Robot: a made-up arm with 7 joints.
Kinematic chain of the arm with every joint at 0, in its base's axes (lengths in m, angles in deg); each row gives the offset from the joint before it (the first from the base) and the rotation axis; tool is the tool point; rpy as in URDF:
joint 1: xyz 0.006 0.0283 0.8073 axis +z
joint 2: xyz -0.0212 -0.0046 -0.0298 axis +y
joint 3: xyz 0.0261 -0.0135 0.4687 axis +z
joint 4: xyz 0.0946 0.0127 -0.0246 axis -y
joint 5: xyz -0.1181 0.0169 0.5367 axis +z
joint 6: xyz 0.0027 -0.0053 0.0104 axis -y
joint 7: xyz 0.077 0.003 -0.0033 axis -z
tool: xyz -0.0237 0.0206 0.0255 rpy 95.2 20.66 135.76
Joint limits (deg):
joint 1: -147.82..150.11
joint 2: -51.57..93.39
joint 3: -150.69..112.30
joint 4: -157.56..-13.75
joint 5: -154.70..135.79
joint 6: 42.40..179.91
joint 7: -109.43..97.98
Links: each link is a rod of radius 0.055 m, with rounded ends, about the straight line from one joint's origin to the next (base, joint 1, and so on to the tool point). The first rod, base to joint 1, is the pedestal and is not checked.
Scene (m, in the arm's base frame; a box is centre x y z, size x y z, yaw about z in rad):
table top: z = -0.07
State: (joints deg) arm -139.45 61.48 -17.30 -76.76 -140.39 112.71 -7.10
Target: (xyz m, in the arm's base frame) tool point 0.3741 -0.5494 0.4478
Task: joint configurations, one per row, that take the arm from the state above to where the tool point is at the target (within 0.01 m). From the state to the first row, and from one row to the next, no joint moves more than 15 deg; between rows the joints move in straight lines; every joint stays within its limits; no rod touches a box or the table.
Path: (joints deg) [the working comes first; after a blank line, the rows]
Joints at the target: -90.65 60.79 31.63 -106.03 -138.43 117.01 -7.29
Straight joint move there: clear.

1: -127.25 61.31 -5.07 -84.08 -139.90 113.78 -7.15
2: -115.05 61.14 7.16 -91.40 -139.41 114.86 -7.19
3: -102.85 60.96 19.40 -98.71 -138.92 115.93 -7.24
4: -90.65 60.79 31.63 -106.03 -138.43 117.01 -7.29

